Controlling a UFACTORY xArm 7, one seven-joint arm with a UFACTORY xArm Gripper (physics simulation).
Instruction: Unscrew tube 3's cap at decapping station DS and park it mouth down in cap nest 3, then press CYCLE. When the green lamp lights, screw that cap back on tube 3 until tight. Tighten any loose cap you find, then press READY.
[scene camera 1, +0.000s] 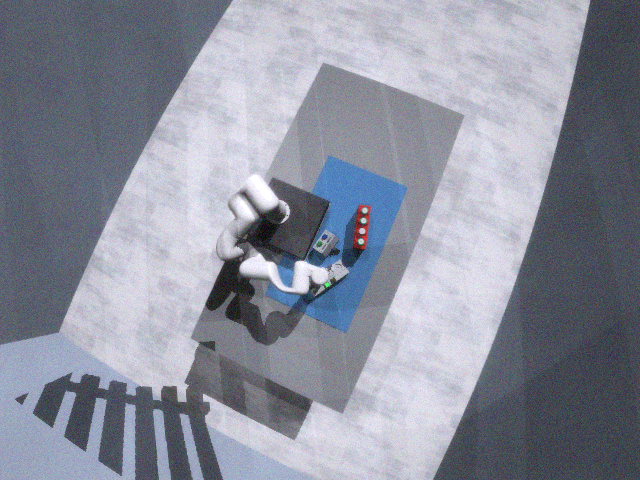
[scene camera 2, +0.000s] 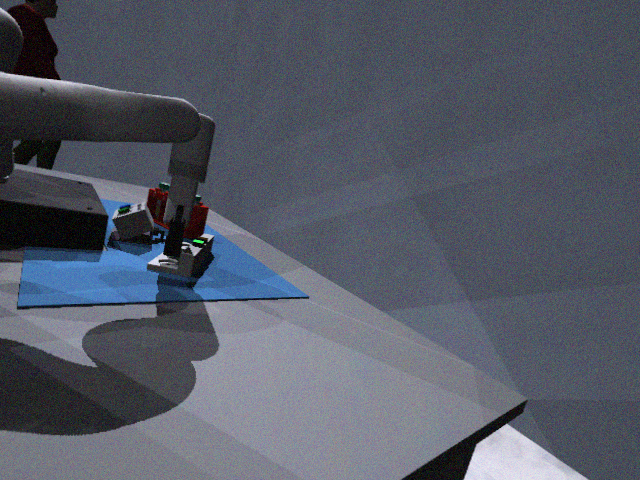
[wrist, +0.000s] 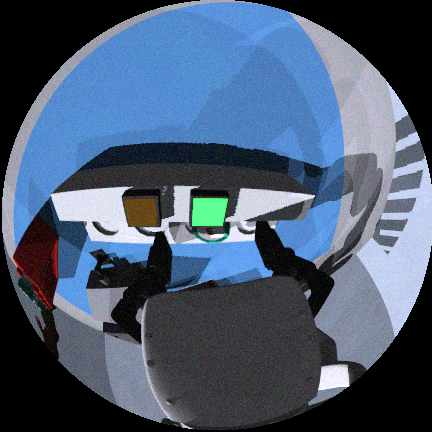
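Where they show: gripper, fingertip midpoint: (scene camera 2: 172, 251) (wrist: 211, 234); arm's base, origin of the base link: (scene camera 1: 277, 212).
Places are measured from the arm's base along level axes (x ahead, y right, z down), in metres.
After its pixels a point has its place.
The grey-white nest block (scene camera 1: 339, 270) @(x 0.399, y 0.173, z 0.075 m) (scene camera 2: 189, 264) @(x 0.317, y 0.339, z 0.060 m) (wrist: 75, 204) @(x 0.422, y 0.183, z 0.041 m) lies on the blue mat. Its green lamp (scene camera 1: 327, 284) @(x 0.365, y 0.261, z 0.032 m) (scene camera 2: 198, 241) @(x 0.362, y 0.263, z 0.033 m) (wrist: 209, 211) @(x 0.364, y 0.263, z 0.032 m) is lit, and the lamp (wrist: 141, 211) @(x 0.387, y 0.231, z 0.032 m) beside it is dull amber. A green-rimmed cap (wrist: 212, 241) @(x 0.311, y 0.242, z 0.062 m) sits in a nest behind the green lamp, partly hidden. My gripper (scene camera 2: 173, 252) @(x 0.318, y 0.245, z 0.063 m) (wrist: 211, 234) @(x 0.318, y 0.245, z 0.063 m) is open, low over the block, its fingertips on either side of that cap. The arm hides it in scene camera 1. The red tube rack (scene camera 1: 367, 226) @(x 0.457, y -0.080, z -0.009 m) (scene camera 2: 196, 221) @(x 0.453, y 0.038, z 0.035 m) (wrist: 42, 250) @(x 0.438, y 0.041, z 0.043 m) holds tubes; tube 3 (scene camera 1: 361, 230) @(x 0.434, y -0.046, z -0.033 m) shows a white top without green.
The grey button box (scene camera 1: 330, 242) @(x 0.308, y 0.056, z 0.006 m) (scene camera 2: 135, 221) @(x 0.273, y 0.121, z 0.034 m) (wrist: 106, 301) @(x 0.319, y 0.069, z 0.030 m), with a blue button (scene camera 1: 324, 236) @(x 0.269, y 0.036, z 0.016 m) and a green button (scene camera 1: 318, 243) @(x 0.252, y 0.080, z 0.018 m), stands between the dark base block (scene camera 1: 297, 217) @(x 0.106, y -0.009, z 0.003 m) (scene camera 2: 56, 206) @(x 0.124, y 0.165, z 0.010 m) and the rack. The blue mat (scene camera 1: 356, 180) @(x 0.325, y -0.325, z 0.085 m) (scene camera 2: 248, 281) @(x 0.440, y 0.372, z 0.086 m) (wrist: 150, 80) @(x 0.462, y 0.273, z 0.086 m) lies under them.
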